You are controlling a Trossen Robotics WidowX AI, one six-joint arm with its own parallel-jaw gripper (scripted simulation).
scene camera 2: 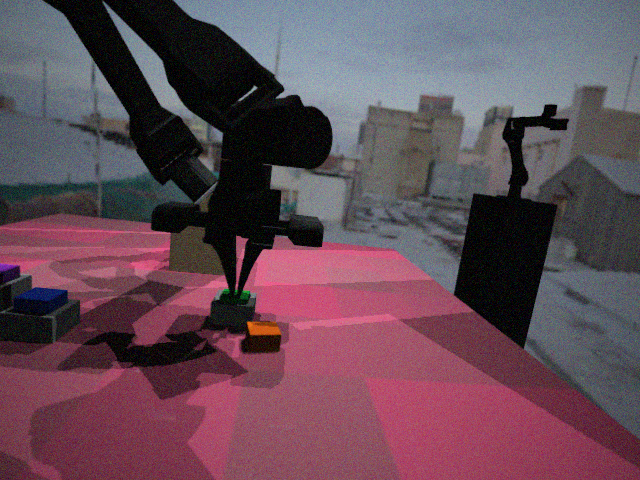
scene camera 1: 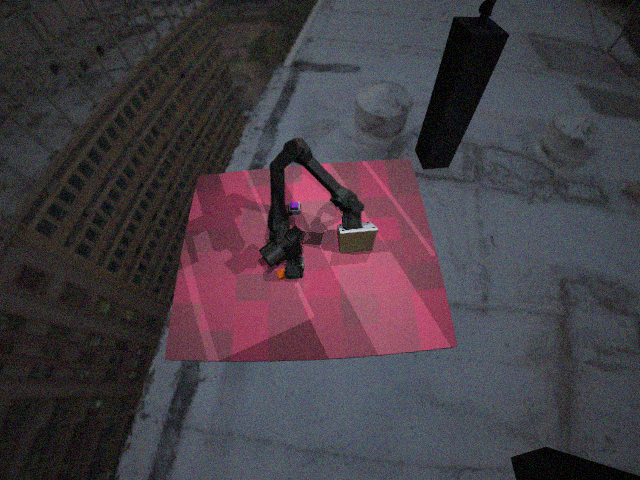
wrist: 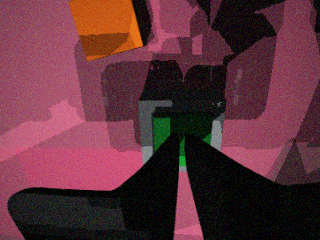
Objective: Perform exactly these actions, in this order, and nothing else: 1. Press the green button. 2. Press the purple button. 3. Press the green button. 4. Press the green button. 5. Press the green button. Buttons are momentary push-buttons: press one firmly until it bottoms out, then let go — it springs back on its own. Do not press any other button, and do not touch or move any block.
Path:
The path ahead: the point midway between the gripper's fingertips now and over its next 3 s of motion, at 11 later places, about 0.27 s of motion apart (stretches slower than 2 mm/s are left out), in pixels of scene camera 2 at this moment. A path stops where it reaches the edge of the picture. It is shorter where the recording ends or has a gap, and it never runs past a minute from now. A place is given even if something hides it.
My gripper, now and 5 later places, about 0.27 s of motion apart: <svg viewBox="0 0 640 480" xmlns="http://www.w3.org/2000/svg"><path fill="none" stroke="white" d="M236 294L235 294L237 277L240 241L235 218L128 201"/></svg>

